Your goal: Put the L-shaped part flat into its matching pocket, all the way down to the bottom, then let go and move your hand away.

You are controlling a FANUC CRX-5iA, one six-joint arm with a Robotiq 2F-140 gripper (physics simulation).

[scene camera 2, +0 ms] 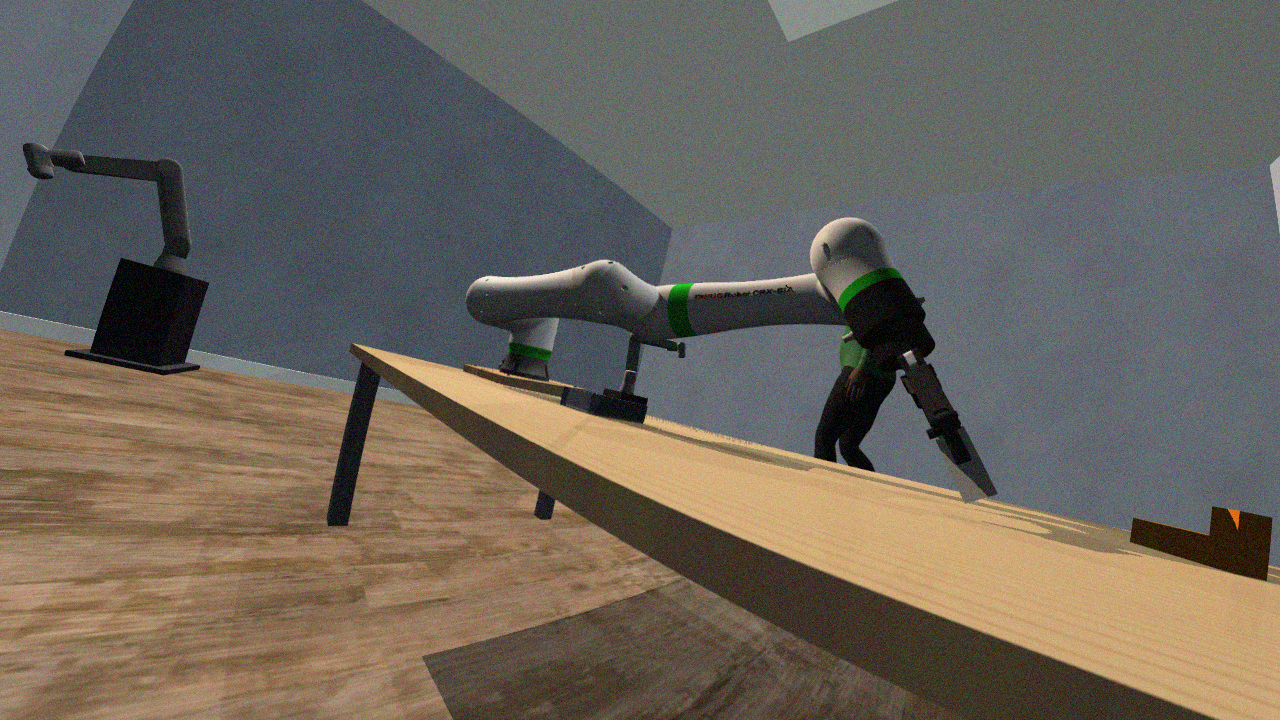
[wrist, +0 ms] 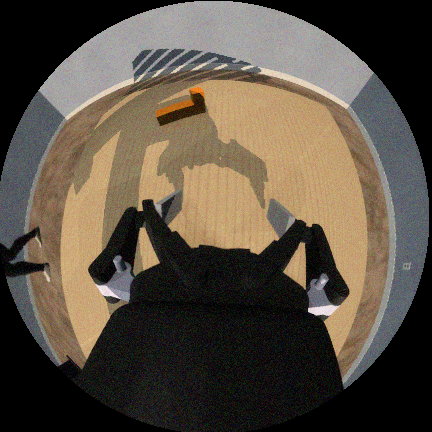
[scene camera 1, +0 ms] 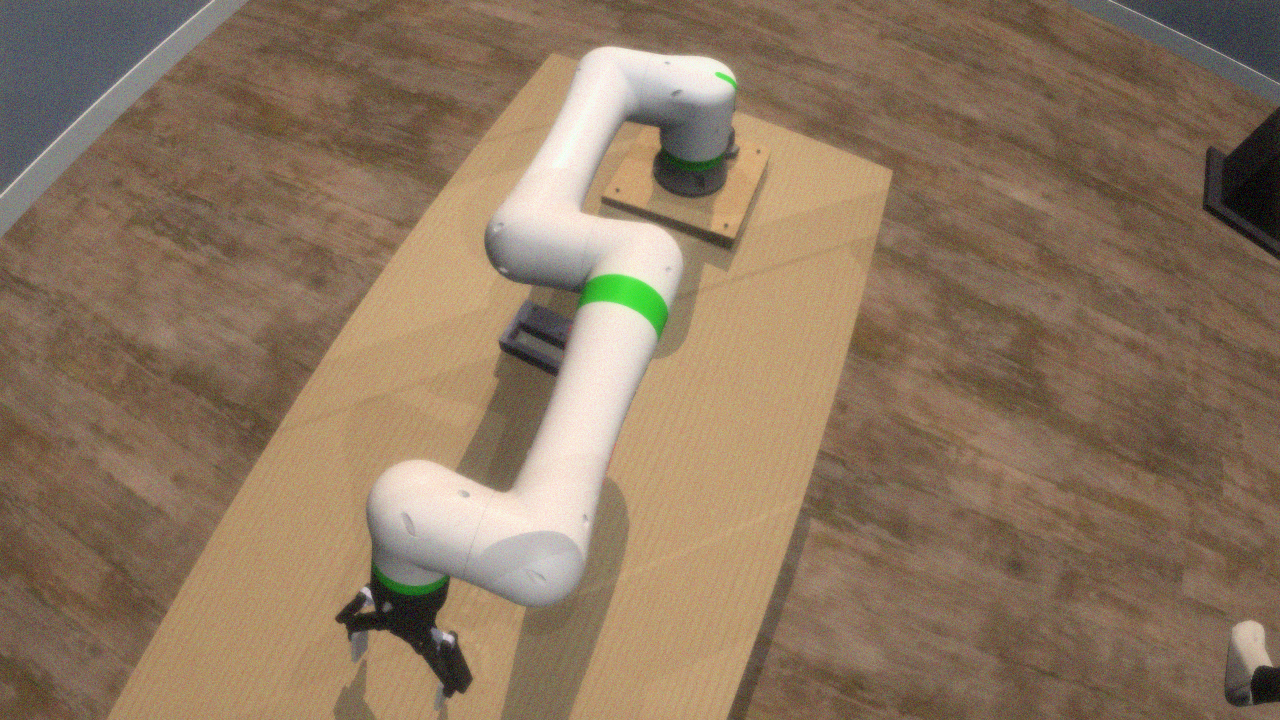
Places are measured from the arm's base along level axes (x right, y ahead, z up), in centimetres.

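Pixels of known places: gripper, fingertip midpoint: [scene camera 2: 976, 495] [wrist: 224, 203] [scene camera 1: 399, 678]; arm's base, link origin: [scene camera 2: 524, 376] [scene camera 1: 690, 170].
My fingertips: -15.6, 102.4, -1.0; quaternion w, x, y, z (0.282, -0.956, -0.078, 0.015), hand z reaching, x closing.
Note:
Ahead of a thing's pixels: the offset from my fingertips to its top centre, as dx, dy, dz. Level surfaces: height alone.
The orange L-shaped part {-14.8, +19.7, +4.0} [scene camera 2: 1239, 548] [wrist: 175, 108] rests on the table with its long leg down and its short leg pointing up. It is beyond the fingers near the top of the wrist view and at the right edge of the second scene view; it does not show in the first. My gripper [scene camera 1: 399, 673] [scene camera 2: 977, 492] [wrist: 224, 203] is wide open and empty, above the table and apart from the part. The dark grey pocket tray {+14.7, -55.9, +1.7} [scene camera 1: 529, 356] [scene camera 2: 586, 404] sits on the table nearer the arm's base, partly hidden by the forearm in the first scene view. The pocket's shape cannot be made out fully.
The arm's base stands on a wooden plate [scene camera 1: 631, 192] at the table's {dz -2.0} [scene camera 1: 707, 501] [scene camera 2: 626, 474] far end. The forearm reaches over the table. A person [scene camera 2: 854, 402] [wrist: 22, 257] is beyond the table. Another robot arm stands on a black pedestal [scene camera 2: 147, 313] on the floor.

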